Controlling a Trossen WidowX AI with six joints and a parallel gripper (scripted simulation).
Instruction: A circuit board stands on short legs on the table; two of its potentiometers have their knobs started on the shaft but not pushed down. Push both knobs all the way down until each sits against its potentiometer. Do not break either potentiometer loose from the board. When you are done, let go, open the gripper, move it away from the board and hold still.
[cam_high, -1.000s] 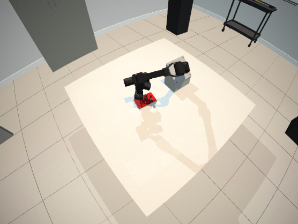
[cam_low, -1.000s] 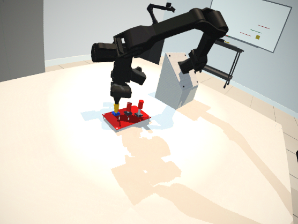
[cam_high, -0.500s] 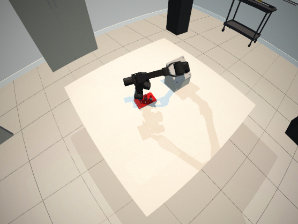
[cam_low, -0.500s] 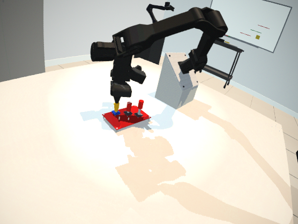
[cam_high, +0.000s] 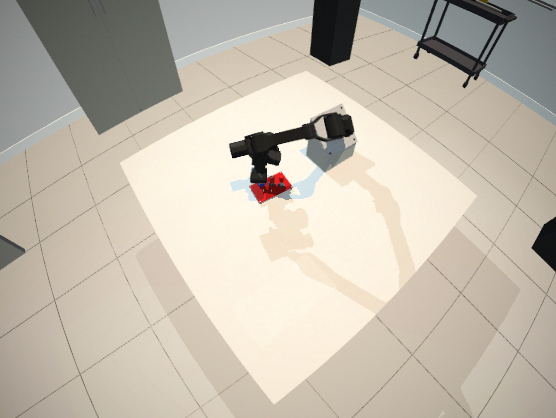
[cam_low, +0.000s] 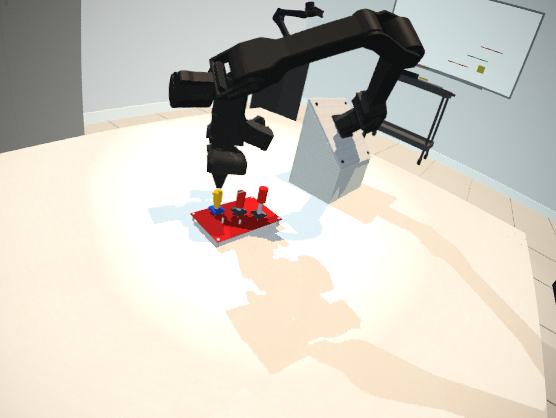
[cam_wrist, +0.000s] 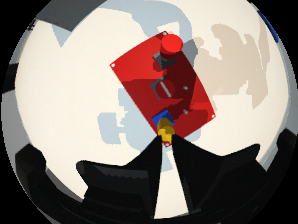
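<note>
Right now my gripper tip is 2 cm above the yellow knob. From my gripper tip the other things lie so: red knob (4 cm behind, 3 cm to the left, 2 cm below).
</note>
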